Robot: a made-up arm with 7 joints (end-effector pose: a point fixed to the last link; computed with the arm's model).
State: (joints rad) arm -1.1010 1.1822 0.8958 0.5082 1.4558 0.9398 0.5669
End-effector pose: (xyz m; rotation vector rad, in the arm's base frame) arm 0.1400 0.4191 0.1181 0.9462 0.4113 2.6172
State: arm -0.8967 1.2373 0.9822 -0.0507 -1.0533 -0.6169 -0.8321
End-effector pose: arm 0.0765 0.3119 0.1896 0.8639 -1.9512 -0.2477
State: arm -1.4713 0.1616 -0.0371 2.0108 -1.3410 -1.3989 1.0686
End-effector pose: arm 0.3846 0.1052 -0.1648 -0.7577 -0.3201 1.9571
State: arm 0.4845 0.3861 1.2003 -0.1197 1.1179 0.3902 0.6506
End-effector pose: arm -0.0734 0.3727 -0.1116 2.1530 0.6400 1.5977
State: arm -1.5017 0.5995 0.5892 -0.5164 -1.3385 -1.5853 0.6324
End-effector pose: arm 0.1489 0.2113 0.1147 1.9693 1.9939 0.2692
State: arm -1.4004 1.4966 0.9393 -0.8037 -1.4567 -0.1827 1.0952
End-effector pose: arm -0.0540 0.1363 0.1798 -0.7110 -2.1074 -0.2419
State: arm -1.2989 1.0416 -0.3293 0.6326 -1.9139 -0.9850 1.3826
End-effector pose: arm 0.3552 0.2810 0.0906 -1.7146 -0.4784 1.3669
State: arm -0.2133 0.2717 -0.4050 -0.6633 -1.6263 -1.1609 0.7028
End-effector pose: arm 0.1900 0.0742 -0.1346 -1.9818 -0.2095 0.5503
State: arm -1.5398 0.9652 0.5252 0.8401 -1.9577 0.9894 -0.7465
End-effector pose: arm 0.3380 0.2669 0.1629 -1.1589 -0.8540 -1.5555
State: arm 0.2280 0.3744 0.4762 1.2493 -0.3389 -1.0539 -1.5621
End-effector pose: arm -0.0847 0.2861 -0.3536 -0.0631 0.5767 -0.7117
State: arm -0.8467 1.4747 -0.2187 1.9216 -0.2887 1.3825 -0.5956
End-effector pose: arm 0.0118 0.4377 -0.0669 -0.9612 1.5438 1.3699
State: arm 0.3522 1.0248 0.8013 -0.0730 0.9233 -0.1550 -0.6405
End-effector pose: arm 0.1420 0.3540 -0.0534 1.9187 0.8735 -0.1284
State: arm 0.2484 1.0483 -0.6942 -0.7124 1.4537 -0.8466 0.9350
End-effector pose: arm 0.0056 0.0711 -0.2076 0.5758 -1.3922 -1.0676
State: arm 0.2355 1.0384 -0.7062 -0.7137 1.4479 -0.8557 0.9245
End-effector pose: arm 0.0057 0.0682 -0.2072 0.5612 -1.3988 -1.0719
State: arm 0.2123 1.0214 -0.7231 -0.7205 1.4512 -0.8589 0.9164
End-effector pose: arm 0.0075 0.0633 -0.2064 0.5489 -1.4260 -1.0667
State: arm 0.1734 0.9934 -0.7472 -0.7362 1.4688 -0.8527 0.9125
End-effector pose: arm 0.0120 0.0549 -0.2045 0.5396 -1.4856 -1.0450
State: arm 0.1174 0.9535 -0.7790 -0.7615 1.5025 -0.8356 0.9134
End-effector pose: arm 0.0190 0.0431 -0.2009 0.5331 -1.5805 -1.0027
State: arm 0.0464 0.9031 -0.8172 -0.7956 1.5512 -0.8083 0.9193
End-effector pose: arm 0.0281 0.0285 -0.1946 0.5263 -1.7073 -0.9370
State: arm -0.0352 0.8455 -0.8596 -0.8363 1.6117 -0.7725 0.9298
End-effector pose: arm 0.0378 0.0124 -0.1852 0.5153 -1.8567 -0.8468
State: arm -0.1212 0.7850 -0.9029 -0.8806 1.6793 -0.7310 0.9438
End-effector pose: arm 0.0467 -0.0035 -0.1728 0.4969 -2.0153 -0.7346
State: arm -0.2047 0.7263 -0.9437 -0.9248 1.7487 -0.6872 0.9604
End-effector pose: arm 0.0536 -0.0174 -0.1586 0.4692 -2.1681 -0.6070
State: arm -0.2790 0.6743 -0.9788 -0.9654 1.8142 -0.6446 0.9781
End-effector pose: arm 0.0583 -0.0283 -0.1443 0.4348 -2.3013 -0.4757
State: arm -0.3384 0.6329 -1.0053 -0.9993 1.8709 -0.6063 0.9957
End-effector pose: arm 0.0609 -0.0358 -0.1316 0.3998 -2.4057 -0.3541
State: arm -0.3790 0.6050 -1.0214 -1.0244 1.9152 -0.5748 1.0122
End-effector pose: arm 0.0625 -0.0401 -0.1221 0.3723 -2.4776 -0.2550
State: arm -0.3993 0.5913 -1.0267 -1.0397 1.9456 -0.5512 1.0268
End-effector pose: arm 0.0636 -0.0418 -0.1164 0.3590 -2.5182 -0.1866
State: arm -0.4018 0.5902 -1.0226 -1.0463 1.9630 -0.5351 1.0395
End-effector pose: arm 0.0648 -0.0417 -0.1141 0.3609 -2.5335 -0.1486
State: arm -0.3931 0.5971 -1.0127 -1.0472 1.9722 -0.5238 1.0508
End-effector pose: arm 0.0662 -0.0404 -0.1142 0.3735 -2.5336 -0.1314
